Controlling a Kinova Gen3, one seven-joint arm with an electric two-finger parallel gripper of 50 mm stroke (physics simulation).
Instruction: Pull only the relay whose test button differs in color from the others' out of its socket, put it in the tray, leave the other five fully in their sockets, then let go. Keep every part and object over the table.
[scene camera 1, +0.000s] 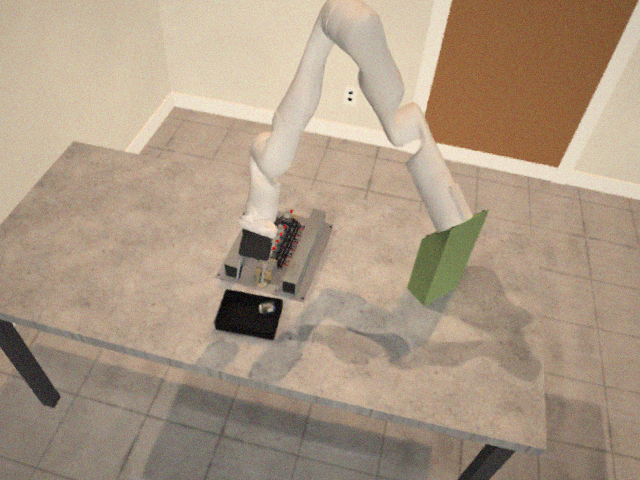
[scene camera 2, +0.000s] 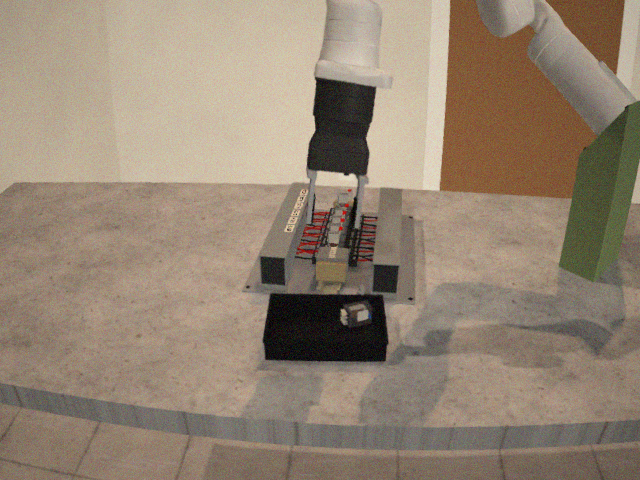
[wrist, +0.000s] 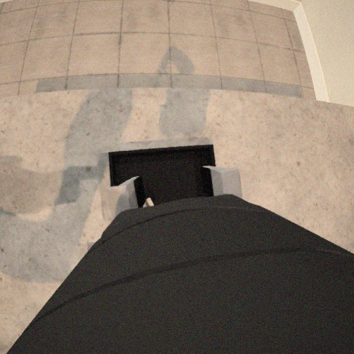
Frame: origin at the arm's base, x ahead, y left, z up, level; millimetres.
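Seen in the pictures: gripper, fingertip midpoint: (scene camera 1: 250, 278) (scene camera 2: 332, 223); arm's base, origin of the base link: (scene camera 1: 454, 225) (scene camera 2: 617, 121).
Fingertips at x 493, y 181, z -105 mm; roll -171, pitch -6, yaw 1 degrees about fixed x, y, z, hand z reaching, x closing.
Note:
Offsets run from my fingertips to a thing's top centre. "spot": to the spot under its first point.
The relay with the blue button @(26 mm right, 38 mm back, 143 mm down) (scene camera 1: 267, 307) (scene camera 2: 356, 314) lies on its side in the right part of the black tray @(spot: 60 mm left, 13 mm ahead, 158 mm down) (scene camera 1: 242, 331) (scene camera 2: 325, 351) (wrist: 161, 148). A pale bit of it (wrist: 149, 202) shows beside a finger in the wrist view. My gripper (scene camera 1: 251, 280) (scene camera 2: 334, 225) (wrist: 172, 183) is open and empty, pointing down behind the tray and above the relay panel, clear of the relay in the tray. Several relays with red buttons @(229 mm right, 20 mm back, 104 mm down) (scene camera 2: 336, 227) stand in the socket row (scene camera 1: 290, 238) (scene camera 2: 353, 246). The arm partly hides them in the first scene view, and their full seating cannot be told.
A left grey duct @(264 mm right, 62 mm ahead, 110 mm down) (scene camera 1: 231, 268) (scene camera 2: 281, 242) and a right grey duct @(237 mm right, 109 mm back, 110 mm down) (scene camera 1: 305, 253) (scene camera 2: 388, 232) flank the sockets, with red and black wires between. A beige block (scene camera 1: 262, 276) (scene camera 2: 331, 271) stands at the row's near end. A green mount (scene camera 1: 448, 258) (scene camera 2: 599, 206) stands at the right.

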